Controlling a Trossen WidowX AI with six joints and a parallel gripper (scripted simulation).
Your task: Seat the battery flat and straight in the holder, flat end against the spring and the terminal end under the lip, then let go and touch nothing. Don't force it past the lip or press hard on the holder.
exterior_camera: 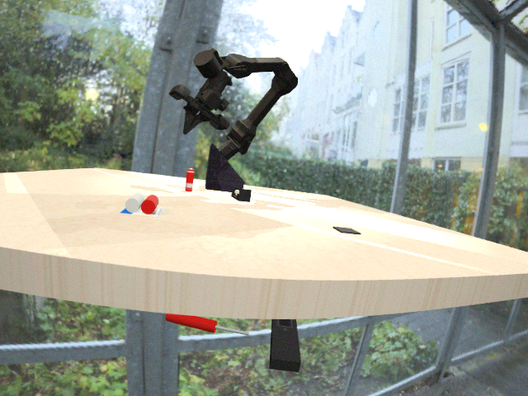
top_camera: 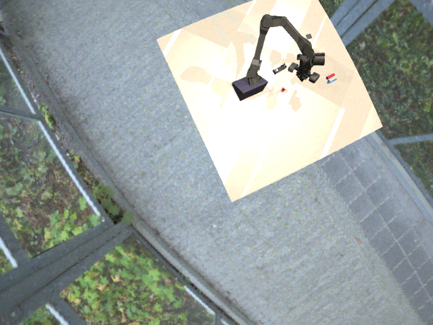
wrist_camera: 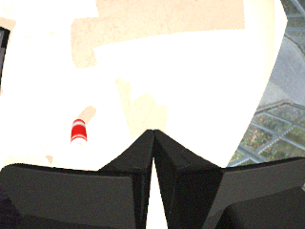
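Right now my gripper tip is 70 mm past the battery, 20 mm to the right of it and 130 mm above it. The rest, counted from my gripper tip: red screwdriver 340 mm ahead, 130 mm to the left, 350 mm below; then black block 360 mm ahead, 250 mm to the left, 350 mm below.
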